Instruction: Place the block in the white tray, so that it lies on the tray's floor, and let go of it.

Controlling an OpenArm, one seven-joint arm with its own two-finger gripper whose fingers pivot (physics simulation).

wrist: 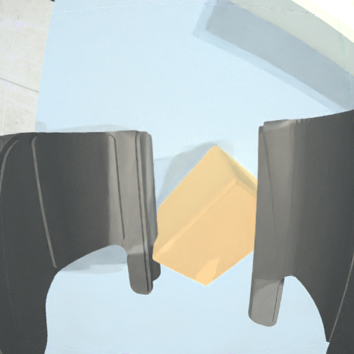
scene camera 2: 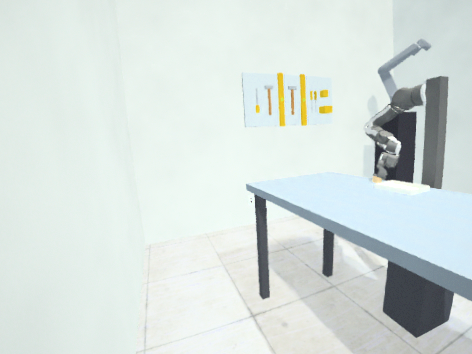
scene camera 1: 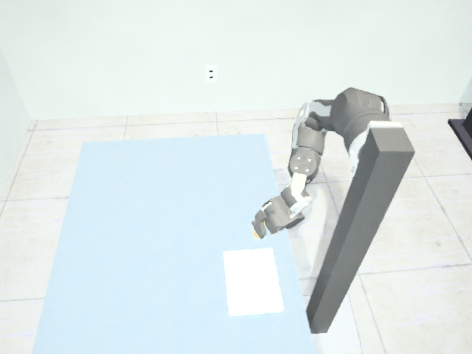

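Observation:
The orange block [scene camera 1: 256,234] [scene camera 2: 376,179] [wrist: 210,220] is between the two fingers of my gripper [scene camera 1: 261,231] [scene camera 2: 380,176] [wrist: 204,215]. In the wrist view it sits turned at an angle, and both fingers meet its sides. My gripper is shut on it, low at the table top. The fingers cover part of the block in the scene camera 1 view. The white tray [scene camera 1: 254,282] [scene camera 2: 402,188] [wrist: 322,30] lies close by, apart from the block; one of its walls shows at the upper right in the wrist view.
The blue table top [scene camera 1: 150,225] [scene camera 2: 320,200] carries the tray near its edge on the robot's side. A tall grey post [scene camera 1: 357,225] [scene camera 2: 435,135] stands beyond that edge. A tool board [scene camera 2: 287,100] hangs on the wall.

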